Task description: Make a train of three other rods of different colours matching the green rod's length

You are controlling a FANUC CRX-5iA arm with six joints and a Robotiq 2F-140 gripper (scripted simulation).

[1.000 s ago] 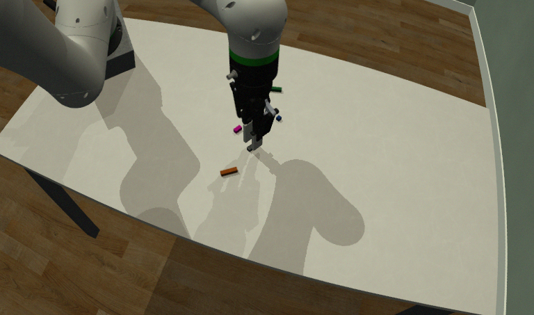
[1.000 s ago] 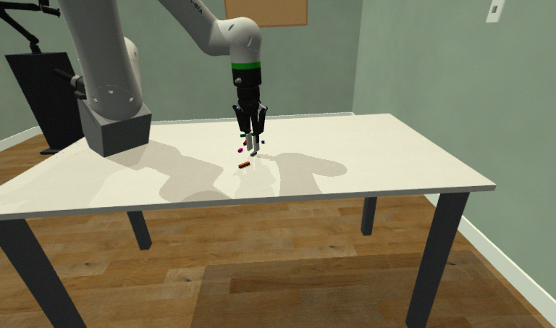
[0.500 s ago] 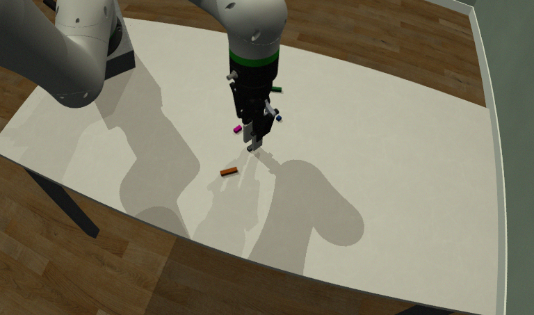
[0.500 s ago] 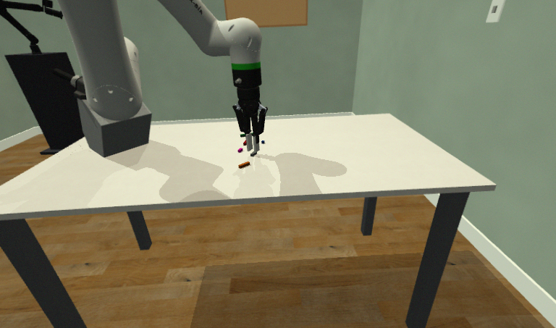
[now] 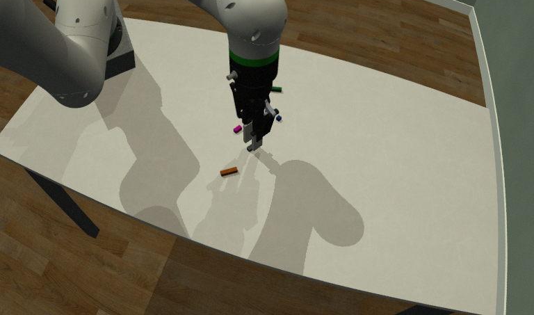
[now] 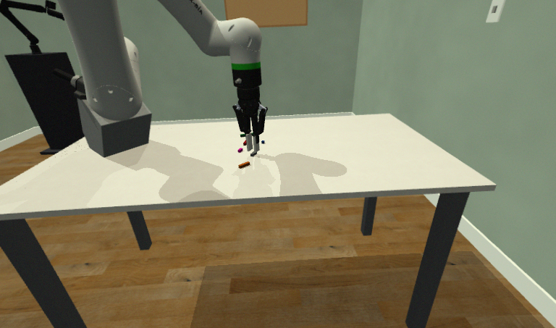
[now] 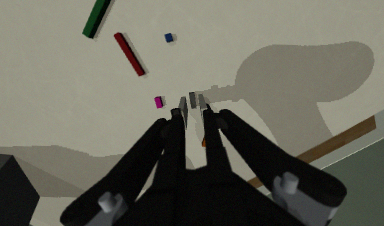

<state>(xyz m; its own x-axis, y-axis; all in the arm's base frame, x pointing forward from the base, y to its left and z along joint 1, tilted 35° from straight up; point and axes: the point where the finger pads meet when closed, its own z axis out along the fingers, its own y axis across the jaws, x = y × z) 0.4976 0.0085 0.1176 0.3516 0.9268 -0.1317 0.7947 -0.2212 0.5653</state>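
My hand is 50 mm above the grey rod. The rest, counted from my hand: orange rod: 90 mm to the right, 50 mm below, 20 mm behind; red rod: 120 mm to the left, 50 mm below, 50 mm behind; small blue rod: 110 mm to the left, 50 mm below, 20 mm ahead.
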